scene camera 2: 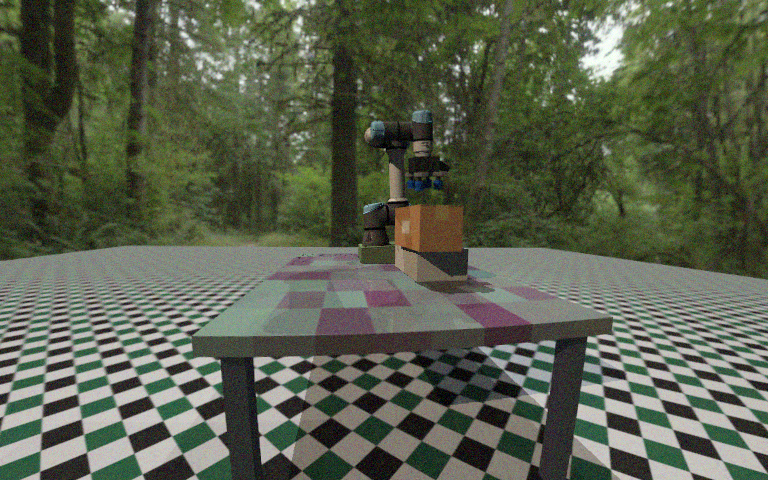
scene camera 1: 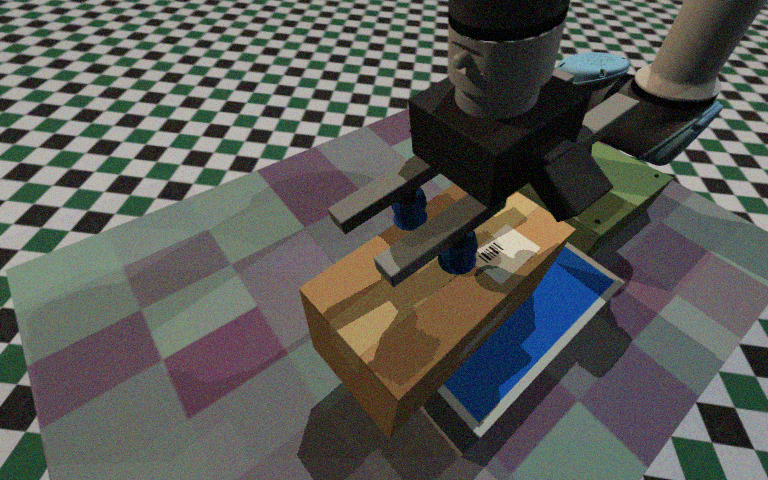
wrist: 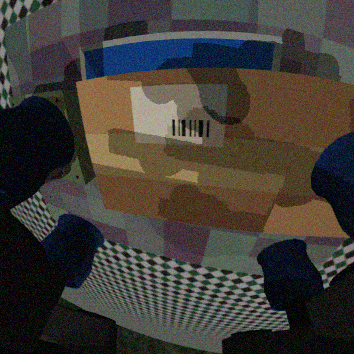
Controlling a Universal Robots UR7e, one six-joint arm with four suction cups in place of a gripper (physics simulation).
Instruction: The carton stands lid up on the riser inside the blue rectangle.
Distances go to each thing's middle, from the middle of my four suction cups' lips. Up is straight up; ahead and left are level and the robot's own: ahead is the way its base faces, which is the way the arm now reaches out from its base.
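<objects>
Suction cup 3 cm short of brown carton [scene camera 1: 393, 347], 1 cm to the left of it, 16 cm above it. Riser [scene camera 1: 575, 287]: 6 cm to the left of my suction cup, 8 cm behind it, 30 cm below it.
</objects>
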